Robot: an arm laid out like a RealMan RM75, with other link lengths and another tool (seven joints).
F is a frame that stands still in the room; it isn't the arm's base.
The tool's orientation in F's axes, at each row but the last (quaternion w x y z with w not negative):
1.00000, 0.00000, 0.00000, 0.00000
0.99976, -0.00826, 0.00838, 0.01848
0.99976, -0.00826, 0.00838, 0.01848
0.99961, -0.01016, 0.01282, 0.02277
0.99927, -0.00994, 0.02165, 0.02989
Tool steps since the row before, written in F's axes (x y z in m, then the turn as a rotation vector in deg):
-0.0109, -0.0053, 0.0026, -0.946, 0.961, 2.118
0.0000, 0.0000, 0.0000, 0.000, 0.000, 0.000
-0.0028, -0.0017, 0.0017, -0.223, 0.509, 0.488
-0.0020, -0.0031, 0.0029, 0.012, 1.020, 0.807
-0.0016, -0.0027, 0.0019, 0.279, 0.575, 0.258
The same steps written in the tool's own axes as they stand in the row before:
-0.0109, -0.0053, 0.0026, -0.946, 0.961, 2.118
0.0000, 0.0000, 0.0000, 0.000, 0.000, 0.000
-0.0029, -0.0016, 0.0016, -0.212, 0.509, 0.493
-0.0022, -0.0031, 0.0028, 0.037, 1.002, 0.828
-0.0018, -0.0026, 0.0018, 0.301, 0.552, 0.282

